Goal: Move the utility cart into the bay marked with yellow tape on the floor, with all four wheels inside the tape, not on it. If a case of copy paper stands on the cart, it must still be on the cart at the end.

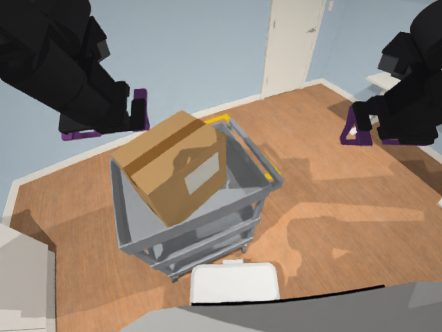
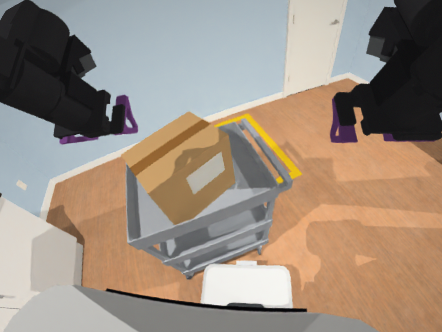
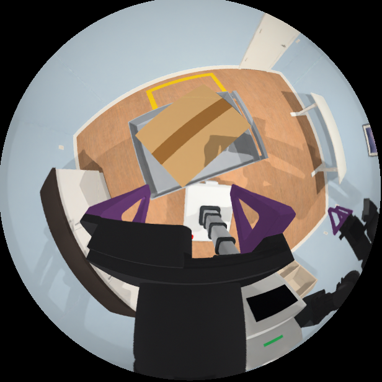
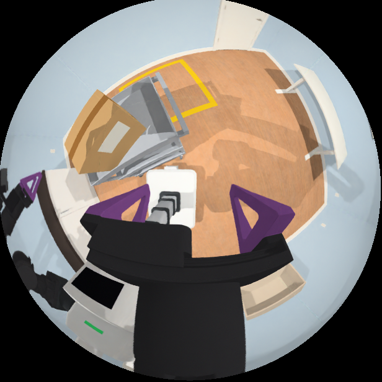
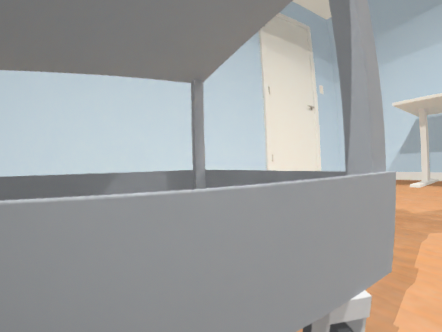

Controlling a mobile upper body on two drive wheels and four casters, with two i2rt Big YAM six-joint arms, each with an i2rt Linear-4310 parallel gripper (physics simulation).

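Places are measured from the left arm's base along level axes (x right, y ahead, z up), in centimetres.
Where they show: left gripper, fingertip midpoint: (image 1: 124, 129) (image 2: 116, 133); right gripper, fingertip midpoint: (image 1: 362, 141) (image 2: 358, 137).
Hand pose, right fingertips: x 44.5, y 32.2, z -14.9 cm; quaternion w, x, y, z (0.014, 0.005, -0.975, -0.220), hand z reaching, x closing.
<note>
Things, the pixels of their top centre, and the offset from my right fingertips. "spot": a spot on its surface instead. Level surfaces: height alone.
- copy paper, middle of its top: (image 1: 167, 143) (image 2: 171, 144) dx -44.5, dy +20.7, dz -18.9 cm
- white cabinet, surface spot: (image 1: 25, 275) spot: dx -157.0, dy -16.2, dz -92.1 cm
- white table, its level: dz -56.6 cm
The grey utility cart (image 1: 235, 203) (image 2: 245, 202) (image 3: 162, 177) (image 4: 142, 102) (image 5: 200, 250) stands close in front of my base. A brown case of copy paper (image 1: 170, 185) (image 2: 175, 200) (image 3: 192, 132) (image 4: 97, 135) sits askew on its top tray. The yellow tape (image 1: 218, 119) (image 2: 275, 145) (image 3: 180, 82) (image 4: 200, 84) lies beyond the cart, which hides part of it. The two near wheels are on the near side of the tape; the far wheels are hidden. My left gripper (image 1: 105, 131) (image 2: 100, 131) (image 3: 189, 188) and right gripper (image 1: 382, 137) (image 2: 377, 135) (image 4: 190, 186) are open and empty, apart from cart and case.
A white cabinet (image 1: 25, 275) (image 2: 55, 255) stands at the left. A blue wall runs behind the bay, with a door (image 1: 290, 50) (image 2: 315, 45) (image 5: 290, 95) farther right. A white table (image 3: 332, 140) (image 4: 325, 115) (image 5: 425, 105) stands at the right. A beige open box (image 4: 275, 290) shows behind the right gripper.
</note>
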